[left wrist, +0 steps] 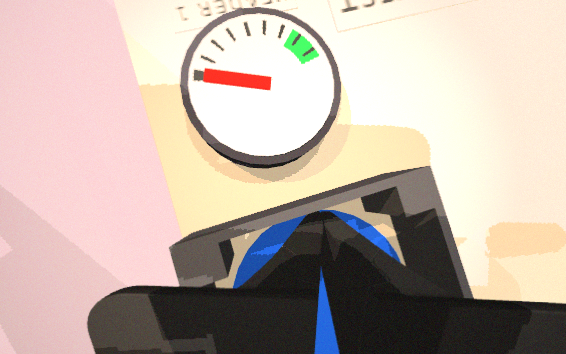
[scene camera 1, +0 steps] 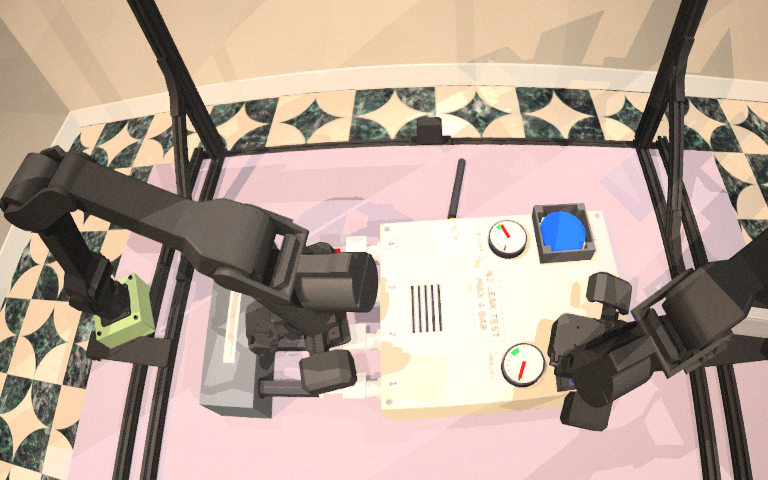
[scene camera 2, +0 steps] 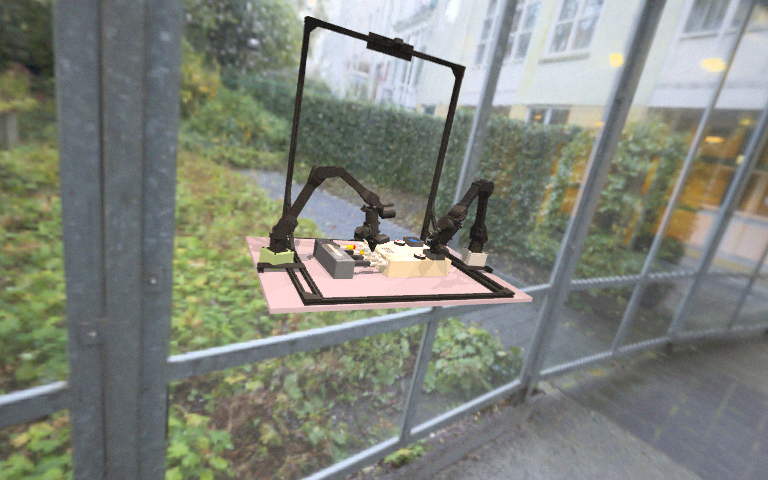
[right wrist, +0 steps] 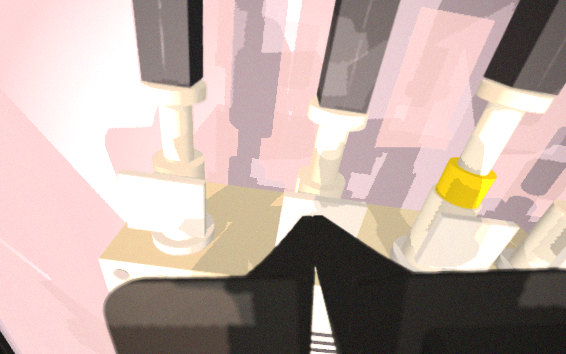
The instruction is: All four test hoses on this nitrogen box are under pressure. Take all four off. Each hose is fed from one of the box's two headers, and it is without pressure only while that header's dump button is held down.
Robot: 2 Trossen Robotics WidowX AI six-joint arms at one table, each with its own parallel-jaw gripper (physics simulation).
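Frame: origin at the left arm's base, x ahead, y up, z right, level; centimetres.
Seen in the pictures: left gripper, fingertip midpoint: (left wrist: 318,221) (scene camera 2: 427,256); right gripper, fingertip midpoint: (scene camera 1: 346,338) (scene camera 2: 372,251) (right wrist: 312,225); left arm's base at its link origin: (scene camera 2: 475,250); right arm's base at its link origin: (scene camera 1: 115,305) (scene camera 2: 277,249).
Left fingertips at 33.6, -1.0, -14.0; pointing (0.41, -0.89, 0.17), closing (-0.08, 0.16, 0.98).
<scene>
Pixels of each thing's top centre, then the offset from my left fingertips to it, as dx, dy, dz. "pt": a spot on its surface instead.
- Hose 1 at a spot on its surface: (right wrist: 176,127) pt +29.5, -2.1, -8.9
- hose 2 at a spot on its surface: (right wrist: 345,60) pt +34.7, -1.9, -3.5
- Hose 3 at a spot on its surface: (right wrist: 492,135) pt +34.4, -2.2, +3.7
- red end at a spot on its surface: (scene camera 1: 336,250) pt +34.5, -1.8, +11.6
- blue header 1 button at its top centre: (left wrist: 323,301) -3.1, -0.1, +0.0
- Header 1's gauge at a spot on its surface: (left wrist: 262,120) (scene camera 1: 533,365) pt +3.8, +1.1, -2.1
- port 2's tab at a spot on its surface: (right wrist: 325,215) pt +28.8, -0.6, -1.6
- Header 2's gauge at a spot on its surface: (scene camera 1: 507,238) pt +9.7, +1.2, +16.1
- grey hose block at a spot on its surface: (scene camera 1: 235,390) pt +42.3, -0.3, -13.3
- dark rod at a spot on its surface: (scene camera 1: 457,189) pt +19.1, -6.9, +29.4
Nitrogen box (scene camera 1: 458,249) (scene camera 2: 413,267) carries ports 1 to 4. Hose 1 (scene camera 1: 288,387) (right wrist: 176,127) and hose 2 (right wrist: 345,60) meet their fittings with no yellow showing. Hose 3 (right wrist: 492,135) shows a yellow band above its fitting. By port 4 a red end (scene camera 1: 336,250) shows beside its white tab; the rest is hidden. My left gripper (scene camera 2: 434,255) (left wrist: 318,221) is shut, tips on the blue header 1 button (left wrist: 267,250). Header 1's gauge (scene camera 1: 522,365) (left wrist: 262,120) reads zero. My right gripper (scene camera 2: 372,249) (right wrist: 312,225) is shut and empty, above port 2's tab (right wrist: 325,215).
Header 2's gauge (scene camera 1: 507,238) points at green, beside its uncovered blue button (scene camera 1: 562,230) in a dark guard. A grey hose block (scene camera 1: 235,390) (scene camera 2: 339,267) stands at the picture's left of the box. A dark rod (scene camera 1: 457,189) extends from the box's back edge.
</scene>
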